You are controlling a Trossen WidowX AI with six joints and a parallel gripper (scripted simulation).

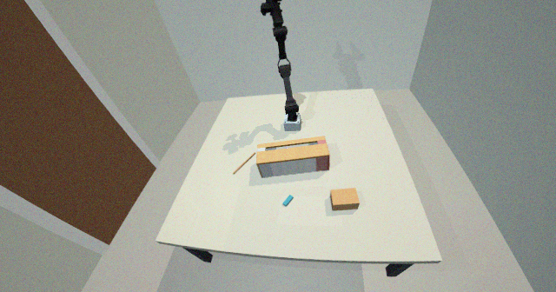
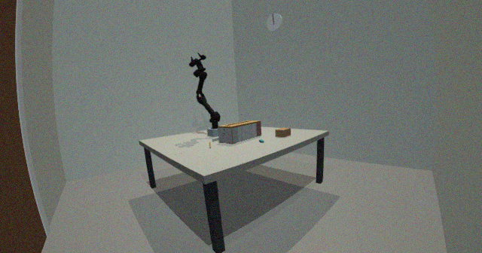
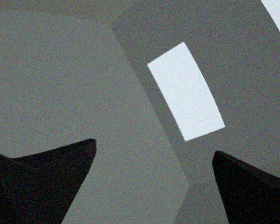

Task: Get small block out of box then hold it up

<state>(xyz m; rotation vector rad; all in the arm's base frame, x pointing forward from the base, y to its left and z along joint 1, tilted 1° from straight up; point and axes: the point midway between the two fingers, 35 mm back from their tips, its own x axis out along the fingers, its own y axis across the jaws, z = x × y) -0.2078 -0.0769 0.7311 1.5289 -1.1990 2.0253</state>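
The clear-fronted box lies 52 cm ahead of my gripper tip, 12 cm to the left of it and 77 cm below it. From my gripper tip the other things lie so: thin wooden stick: 57 cm ahead, 18 cm to the right, 83 cm below; orange block: 77 cm ahead, 41 cm to the left, 81 cm below; small blue block: 54 cm ahead, 10 cm to the left, 75 cm below.
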